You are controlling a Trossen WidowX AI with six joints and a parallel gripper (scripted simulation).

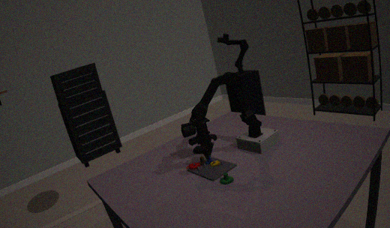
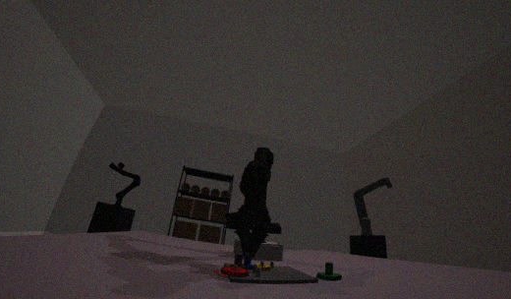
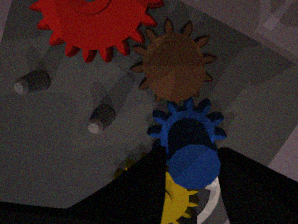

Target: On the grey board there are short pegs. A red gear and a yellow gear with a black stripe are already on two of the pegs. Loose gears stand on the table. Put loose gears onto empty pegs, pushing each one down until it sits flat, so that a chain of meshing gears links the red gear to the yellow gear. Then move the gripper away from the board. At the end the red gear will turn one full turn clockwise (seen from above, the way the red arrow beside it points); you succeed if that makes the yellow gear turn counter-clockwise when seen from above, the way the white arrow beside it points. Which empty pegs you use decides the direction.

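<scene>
The blue gear lies 10 mm below my gripper tip. Round my gripper tip: green gear: 50 mm ahead, 220 mm to the left, 20 mm below; then red gear: 80 mm ahead, 30 mm to the right, 20 mm below; then yellow gear: 10 mm behind, 40 mm to the left, 20 mm below.
</scene>
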